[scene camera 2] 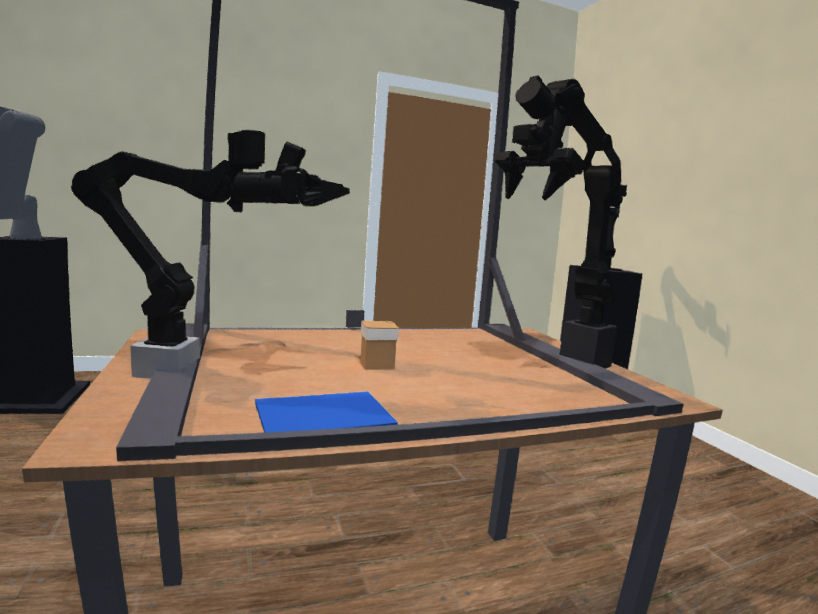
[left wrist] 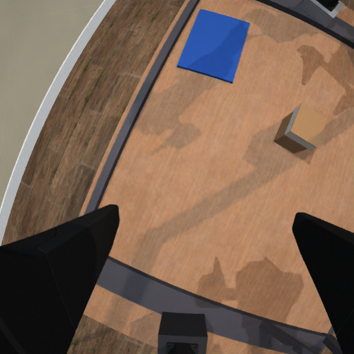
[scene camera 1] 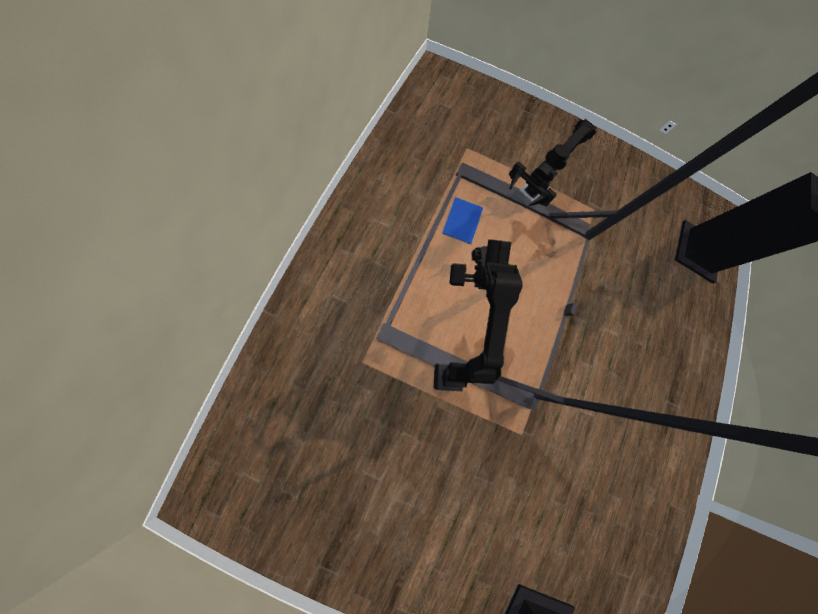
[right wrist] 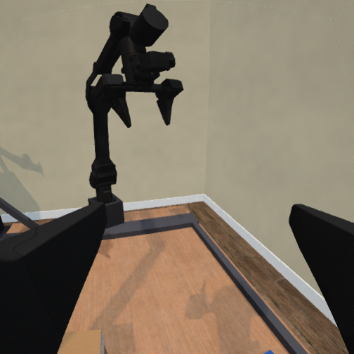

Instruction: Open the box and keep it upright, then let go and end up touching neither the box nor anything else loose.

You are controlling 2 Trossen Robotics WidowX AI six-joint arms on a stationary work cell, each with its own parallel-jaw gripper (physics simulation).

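Frame: origin at the left arm's base, x ahead, y left, z up, level; millimetres.
Seen in the pictures: left gripper, fingertip midpoint: (scene camera 2: 525, 198) (scene camera 1: 474, 274); right gripper, fingertip midpoint: (scene camera 2: 346, 189) (scene camera 1: 519, 196); left arm's base, link origin: (scene camera 2: 590, 323) (scene camera 1: 450, 377); right arm's base, link origin: (scene camera 2: 166, 341) (scene camera 1: 532, 190).
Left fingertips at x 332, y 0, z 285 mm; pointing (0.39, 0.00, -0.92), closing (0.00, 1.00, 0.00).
Note:
Pixels of each thing's top centre, then the offset from my left fingertips to it. Level surfaces: height alone.
- box, top centre: (scene camera 2: 379, 324) dx +159, dy -244, dz -298 mm
- flat blue mat, top centre: (scene camera 2: 323, 410) (scene camera 1: 463, 219) dx +409, dy -54, dz -385 mm
- wooden table, surface height: dz -393 mm
The box (scene camera 2: 377, 353) (left wrist: 307, 125) (right wrist: 82, 342) is a small brown block with a whitish band below its brown top. It stands upright on the table, and its top looks closed. In scene camera 1 it does not show. My left gripper (scene camera 2: 527, 196) (left wrist: 208, 218) (right wrist: 149, 125) is open and empty, fingers pointing down, high above the table and to the right of the box in scene camera 2. My right gripper (scene camera 1: 521, 195) (scene camera 2: 346, 191) (right wrist: 200, 213) is open and empty, roughly level, high above the table and to the left of the box in scene camera 2. Neither touches the box.
A flat blue mat (scene camera 1: 462, 220) (scene camera 2: 323, 411) (left wrist: 215, 45) lies on the wooden table (scene camera 1: 422, 304) (scene camera 2: 475, 370), in front and to the left of the box in scene camera 2. A dark frame (scene camera 2: 396, 432) (left wrist: 125, 122) runs along the table's edges, with tall posts (scene camera 2: 210, 99) at the back.

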